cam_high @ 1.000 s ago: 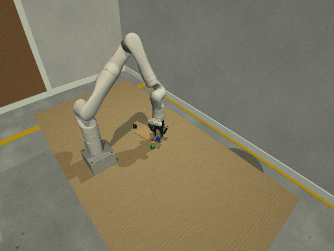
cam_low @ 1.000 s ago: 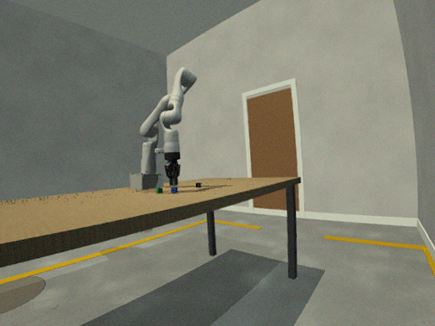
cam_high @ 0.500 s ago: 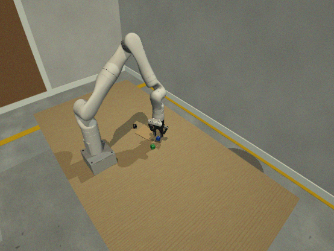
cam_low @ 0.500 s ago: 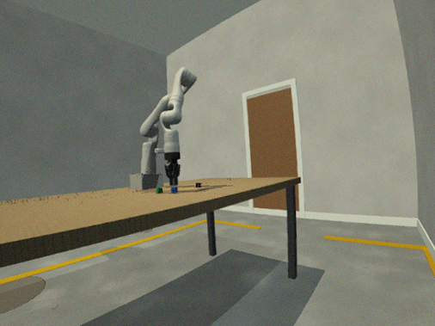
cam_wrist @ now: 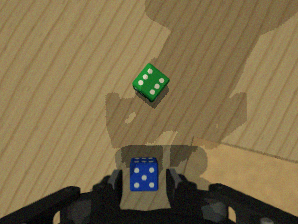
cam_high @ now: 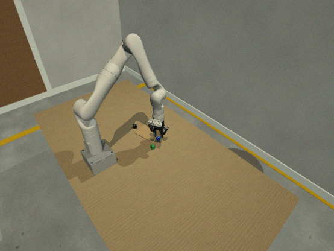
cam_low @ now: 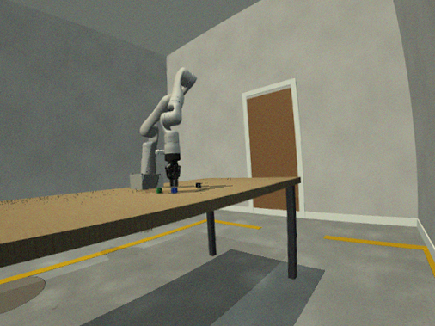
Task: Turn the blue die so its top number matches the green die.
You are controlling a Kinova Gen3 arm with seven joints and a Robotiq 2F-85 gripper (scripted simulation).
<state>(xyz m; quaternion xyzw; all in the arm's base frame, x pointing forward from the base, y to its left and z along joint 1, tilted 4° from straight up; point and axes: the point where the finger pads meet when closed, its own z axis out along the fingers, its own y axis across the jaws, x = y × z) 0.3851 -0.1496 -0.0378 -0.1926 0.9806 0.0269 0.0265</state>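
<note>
My hand is 3 cm above the blue die. The rest, counted from my hand: black die (2 cm behind, 21 cm to the left, 3 cm below); green die (8 cm behind, 3 cm to the right, 3 cm below); tan mat (1 cm ahead, 11 cm to the left, 4 cm below).
</note>
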